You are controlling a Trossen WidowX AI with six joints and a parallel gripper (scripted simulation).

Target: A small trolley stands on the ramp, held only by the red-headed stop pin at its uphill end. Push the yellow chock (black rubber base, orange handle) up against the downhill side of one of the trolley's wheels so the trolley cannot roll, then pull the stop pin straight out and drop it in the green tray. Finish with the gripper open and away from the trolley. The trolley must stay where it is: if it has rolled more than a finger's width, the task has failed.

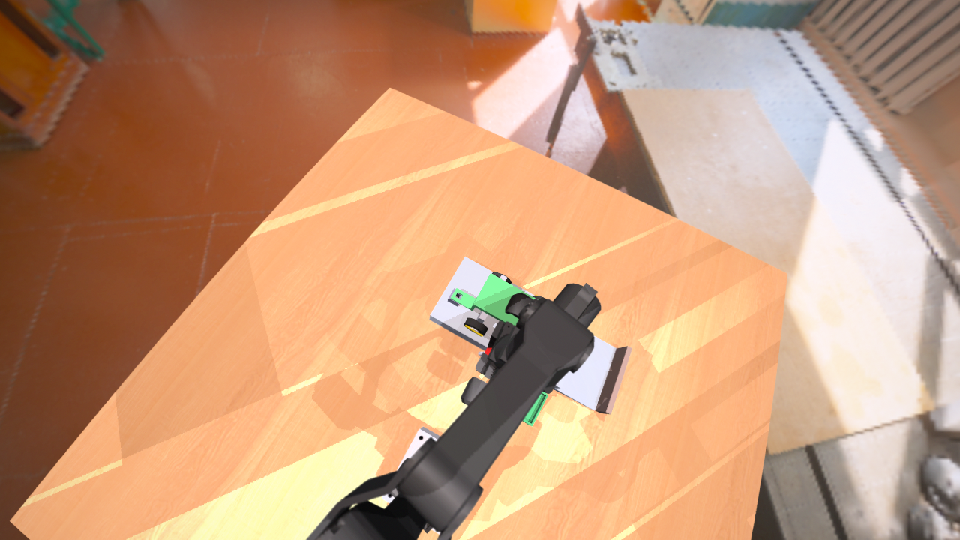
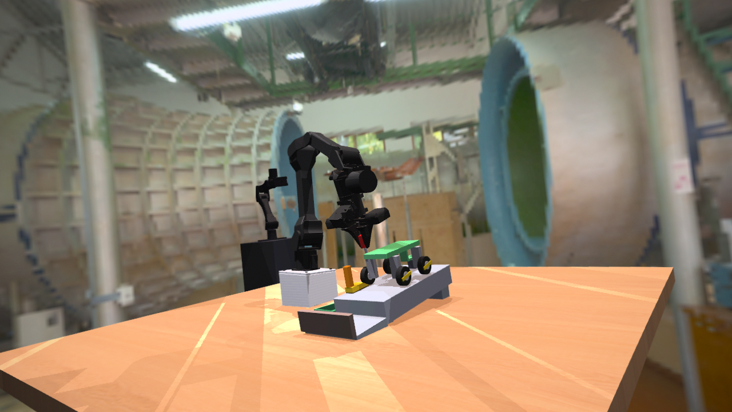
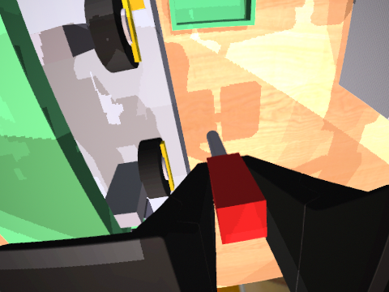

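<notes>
Now: the green tray 160 mm below my gripper tip, 90 mm to the right of it and 40 mm behind it. The rest, counted from my gripper tip: yellow chock: 110 mm to the right, 70 mm below, 30 mm ahead; then stop pin: right at my gripper tip; then trolley: 100 mm ahead, 50 mm below, 20 mm to the right.
</notes>
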